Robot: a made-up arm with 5 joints.
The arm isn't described. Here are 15 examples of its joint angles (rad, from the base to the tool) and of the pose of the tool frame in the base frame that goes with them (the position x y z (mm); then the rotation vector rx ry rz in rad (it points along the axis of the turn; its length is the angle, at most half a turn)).
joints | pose
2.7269 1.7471 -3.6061 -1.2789 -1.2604 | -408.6 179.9 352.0 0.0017 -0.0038 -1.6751
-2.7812 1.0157 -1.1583 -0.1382 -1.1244 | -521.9 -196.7 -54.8 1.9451 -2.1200 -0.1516
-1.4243 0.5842 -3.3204 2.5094 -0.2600 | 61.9 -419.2 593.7 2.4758 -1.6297 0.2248
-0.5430 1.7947 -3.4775 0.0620 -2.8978 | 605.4 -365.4 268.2 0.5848 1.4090 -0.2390
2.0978 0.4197 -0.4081 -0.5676 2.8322 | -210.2 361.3 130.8 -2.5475 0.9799 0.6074
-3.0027 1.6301 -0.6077 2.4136 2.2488 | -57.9 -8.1 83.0 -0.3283 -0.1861 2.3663
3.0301 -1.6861 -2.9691 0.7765 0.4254 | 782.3 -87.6 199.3 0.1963 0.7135 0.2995
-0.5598 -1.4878 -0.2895 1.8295 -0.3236 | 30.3 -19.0 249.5 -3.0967 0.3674 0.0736
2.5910 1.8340 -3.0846 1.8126 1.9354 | -509.9 313.0 -160.0 2.5245 0.8585 0.4913
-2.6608 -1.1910 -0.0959 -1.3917 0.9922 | 34.4 18.0 529.9 -0.1282 -0.4905 1.4445
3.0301 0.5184 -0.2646 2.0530 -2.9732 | -28.0 3.1 179.3 -1.2406 0.1748 -2.8241
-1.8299 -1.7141 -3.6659 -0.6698 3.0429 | 111.5 420.5 -175.4 -2.2806 -1.9412 -0.2885
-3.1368 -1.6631 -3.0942 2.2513 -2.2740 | 608.1 2.9 328.7 0.7176 -0.3303 -2.1767
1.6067 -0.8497 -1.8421 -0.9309 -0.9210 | 11.0 -306.7 801.9 0.1886 0.5950 -2.3965
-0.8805 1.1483 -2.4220 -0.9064 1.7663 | 418.3 -506.5 421.1 -0.2892 1.1449 -2.0457
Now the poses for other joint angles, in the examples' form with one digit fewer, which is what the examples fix.
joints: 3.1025 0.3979 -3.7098 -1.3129 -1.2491
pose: 74 -3 631 -0.894 1.293 -1.031
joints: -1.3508 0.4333 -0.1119 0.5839 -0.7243
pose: 27 -121 10 -2.188 0.709 0.569
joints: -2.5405 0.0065 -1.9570 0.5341 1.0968
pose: -373 -255 766 -0.465 -1.837 1.218
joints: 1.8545 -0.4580 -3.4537 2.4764 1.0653
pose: 47 -162 757 -1.578 -0.657 -0.165
